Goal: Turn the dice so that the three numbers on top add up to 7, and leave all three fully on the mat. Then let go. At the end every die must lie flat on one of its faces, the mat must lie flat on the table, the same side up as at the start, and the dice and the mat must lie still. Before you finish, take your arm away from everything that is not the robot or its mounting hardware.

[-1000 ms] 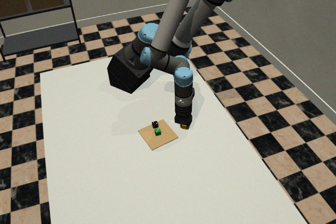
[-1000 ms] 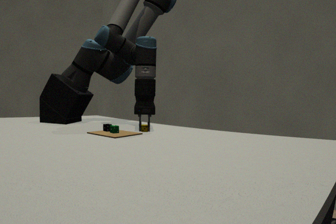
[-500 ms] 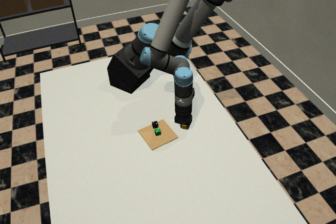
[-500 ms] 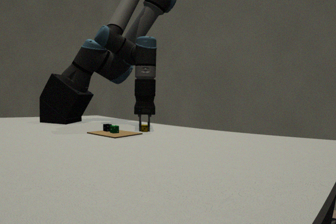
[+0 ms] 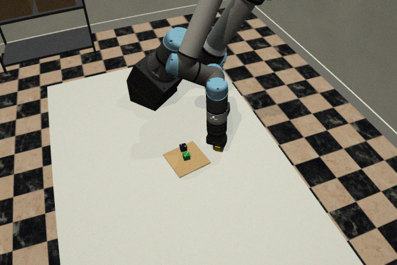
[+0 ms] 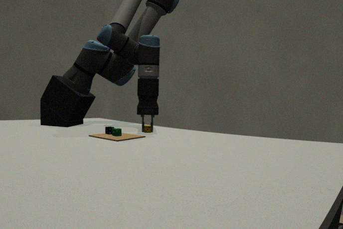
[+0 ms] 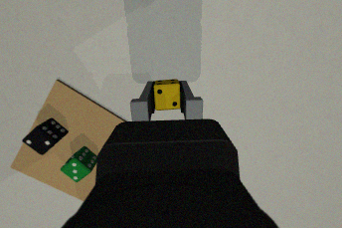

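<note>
The green die lies 13 cm to the right of my hand, 1 cm below it and 1 cm ahead of it. The rest, counted from my hand: yellow die 1 cm below; then black die 14 cm to the right, 4 cm behind, 1 cm below; then tan mat 13 cm to the right, 3 cm below, 1 cm ahead.
</note>
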